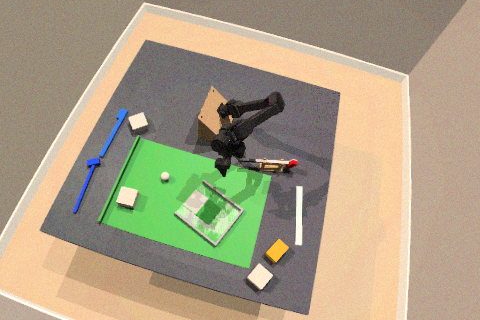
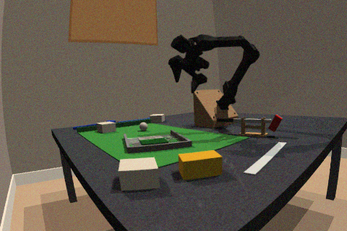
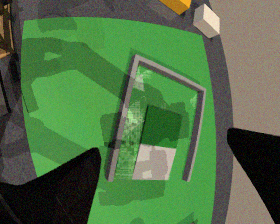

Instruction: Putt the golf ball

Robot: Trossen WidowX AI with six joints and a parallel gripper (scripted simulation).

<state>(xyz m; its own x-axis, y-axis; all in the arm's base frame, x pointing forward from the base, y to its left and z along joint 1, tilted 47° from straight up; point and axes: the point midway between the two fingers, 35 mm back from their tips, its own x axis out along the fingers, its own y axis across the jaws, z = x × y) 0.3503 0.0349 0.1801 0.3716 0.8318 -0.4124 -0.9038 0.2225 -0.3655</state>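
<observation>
My gripper tip is now 21 cm past the red putter, 17 cm to the right of it and 15 cm above it. Round my gripper tip: green mat 13 cm ahead, 13 cm to the right, 20 cm below; then wooden rack 21 cm behind, 18 cm to the left, 17 cm below; then white golf ball 8 cm ahead, 28 cm to the right, 18 cm below.
</observation>
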